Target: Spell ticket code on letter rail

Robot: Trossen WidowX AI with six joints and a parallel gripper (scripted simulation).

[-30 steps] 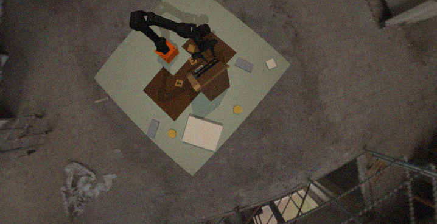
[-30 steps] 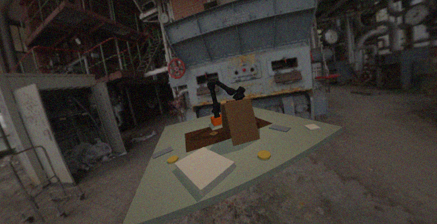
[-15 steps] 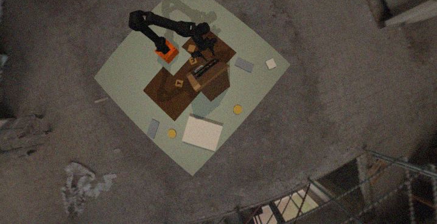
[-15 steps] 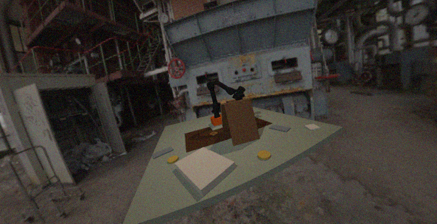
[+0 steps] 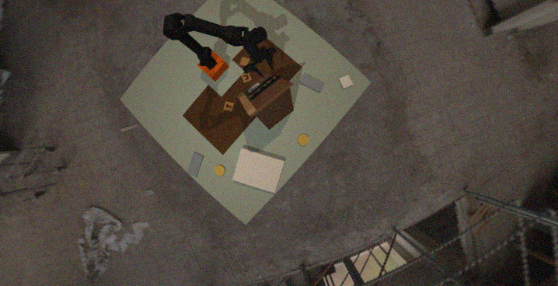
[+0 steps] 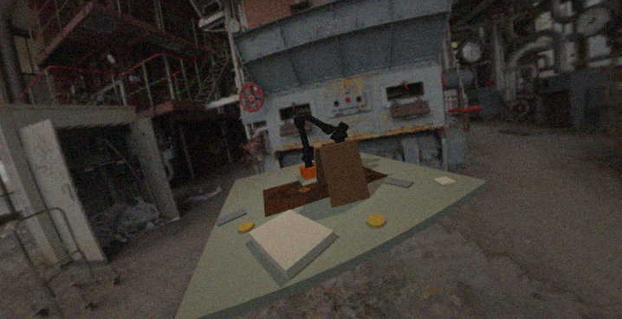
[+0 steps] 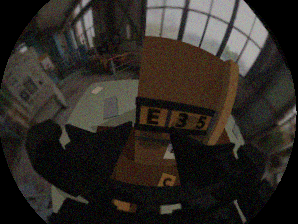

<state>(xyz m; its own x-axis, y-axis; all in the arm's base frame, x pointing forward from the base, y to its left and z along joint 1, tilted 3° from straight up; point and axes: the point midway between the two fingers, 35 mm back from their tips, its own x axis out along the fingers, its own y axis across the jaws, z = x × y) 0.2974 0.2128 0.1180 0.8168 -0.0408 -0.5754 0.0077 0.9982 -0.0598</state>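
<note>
My gripper tip is now 20 mm past the white ticket, 100 mm to the left of it and 110 mm above it. From my gripper tip the other things lie so: tan tile: 250 mm behind, 60 mm to the left, 180 mm below; then white slab: 370 mm ahead, 400 mm to the right, 160 mm below; then brown mat: 130 mm behind, 180 mm to the right, 180 mm below.
</note>
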